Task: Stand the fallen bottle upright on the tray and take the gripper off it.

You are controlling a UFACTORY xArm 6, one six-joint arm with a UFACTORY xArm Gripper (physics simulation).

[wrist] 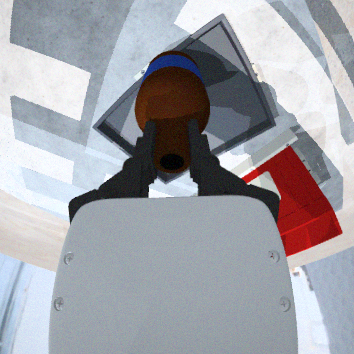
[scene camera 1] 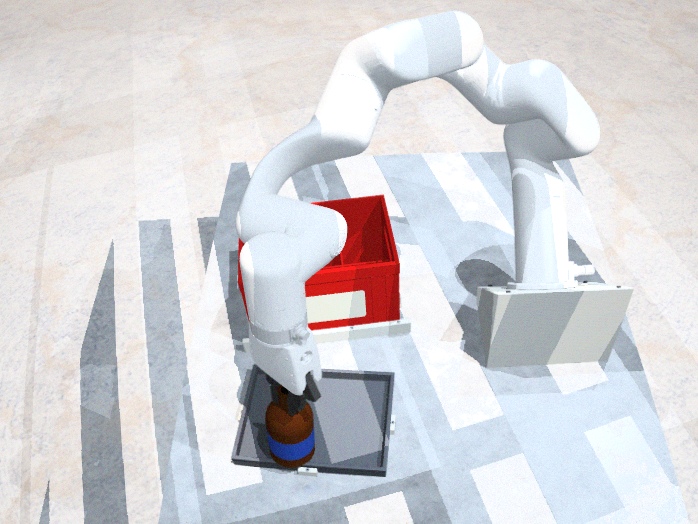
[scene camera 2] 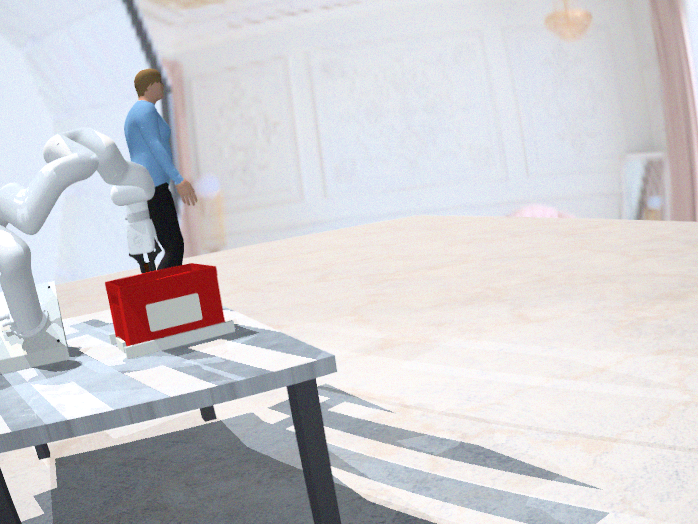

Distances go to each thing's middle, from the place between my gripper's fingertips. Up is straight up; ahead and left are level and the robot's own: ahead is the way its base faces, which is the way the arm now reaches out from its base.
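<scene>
That brown bottle point(scene camera 1: 291, 439) is 40 mm below my hand, and it's also 10 mm ahead of my hand and 10 mm to the left of it.
</scene>
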